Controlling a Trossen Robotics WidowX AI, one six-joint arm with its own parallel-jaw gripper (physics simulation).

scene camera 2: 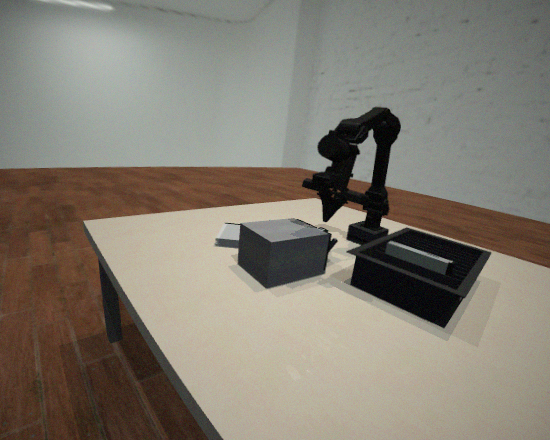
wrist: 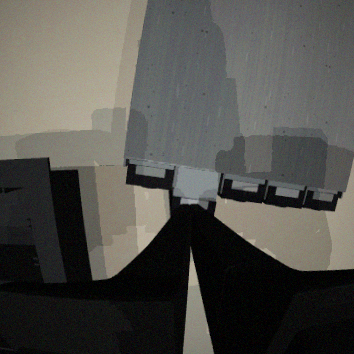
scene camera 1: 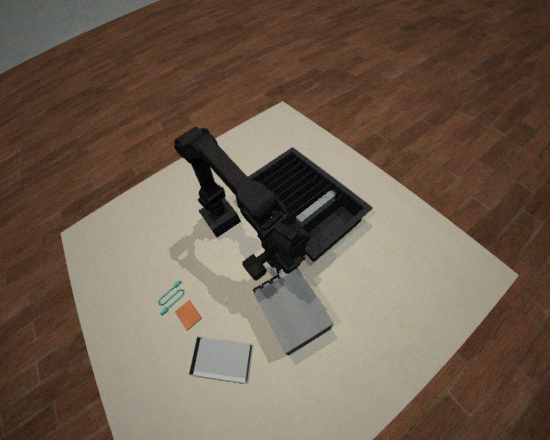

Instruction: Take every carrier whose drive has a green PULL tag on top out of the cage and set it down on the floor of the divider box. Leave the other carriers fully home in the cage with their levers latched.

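Seen in the pictures: gripper, fingertip midpoint: point(scene camera 2: 324, 221) point(wrist: 188, 211); arm's base at its link origin: point(scene camera 2: 371, 226) point(scene camera 1: 217, 209).
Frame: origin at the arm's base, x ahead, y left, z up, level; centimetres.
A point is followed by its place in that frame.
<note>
The grey cage point(scene camera 1: 295, 320) {x 50.4, y -0.1, z 5.8 cm} point(scene camera 2: 295, 257) {x 49.3, y 8.3, z 0.8 cm} point(wrist: 175, 90) {x 42.9, y 6.6, z 5.8 cm} stands on the table. In the wrist view, several dark carrier fronts with pale patches line its open side. One carrier point(wrist: 196, 184) {x 37.6, y 5.0, z 5.3 cm} sticks out beyond its neighbours; a dark lever-like part juts from that side in scene camera 2's view. The black divider box point(scene camera 1: 330, 180) {x 18.3, y 39.9, z 3.0 cm} point(scene camera 2: 400, 295) {x 35.7, y 30.1, z -3.0 cm} point(wrist: 50, 250) {x 31.4, y 15.6, z 3.2 cm} has many slots and holds a pale-topped carrier point(scene camera 1: 317, 206) {x 25.2, y 27.9, z 4.9 cm} point(scene camera 2: 417, 257) {x 26.0, y 28.3, z 3.8 cm} upright. My gripper point(scene camera 2: 326, 219) {x 36.7, y 5.7, z 7.8 cm} point(wrist: 188, 211) {x 36.7, y 5.7, z 7.8 cm} is shut and empty, above and in front of the protruding carrier. No green tag can be made out.
A flat silver-grey piece point(scene camera 1: 222, 359) {x 45.7, y -23.7, z -3.4 cm} point(scene camera 2: 227, 235) {x 50.0, y -21.8, z -3.4 cm} lies beside the cage. An orange square point(scene camera 1: 188, 315) {x 27.1, y -27.6, z -5.6 cm} and a teal cable point(scene camera 1: 172, 298) {x 17.8, y -30.2, z -5.6 cm} lie farther toward the table's left side in scene camera 1's view. The divider box is close to the arm's base point(scene camera 1: 220, 220) {x 5.1, y -1.3, z -0.1 cm} point(scene camera 2: 366, 232) {x 6.6, y 1.9, z -0.7 cm}.
</note>
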